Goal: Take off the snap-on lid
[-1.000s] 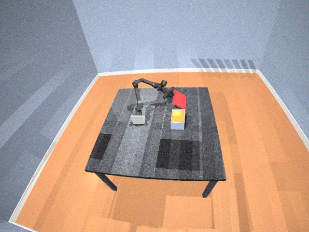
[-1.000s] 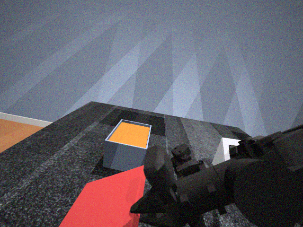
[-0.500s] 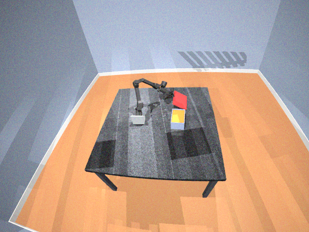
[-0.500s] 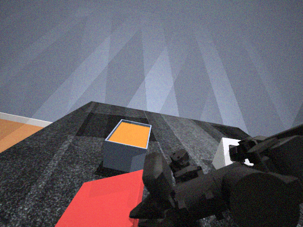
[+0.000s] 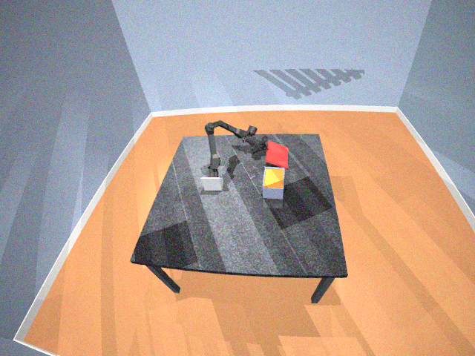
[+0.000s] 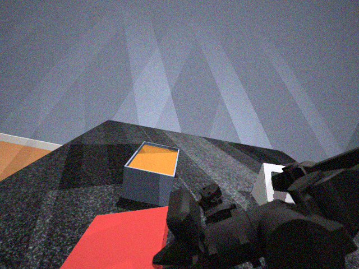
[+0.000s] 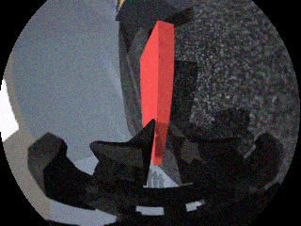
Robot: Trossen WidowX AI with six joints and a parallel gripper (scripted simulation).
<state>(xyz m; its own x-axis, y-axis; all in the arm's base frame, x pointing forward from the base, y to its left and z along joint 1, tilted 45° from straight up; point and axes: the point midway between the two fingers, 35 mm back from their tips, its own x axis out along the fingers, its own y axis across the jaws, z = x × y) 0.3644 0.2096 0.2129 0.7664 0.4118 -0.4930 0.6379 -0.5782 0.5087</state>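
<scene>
My gripper tip is 8 cm short of the red lid, 3 cm above it and 1 cm to the left of it. Also, from my gripper tip: grey-blue storage box (32 cm to the right, 4 cm ahead, 3 cm below).
</scene>
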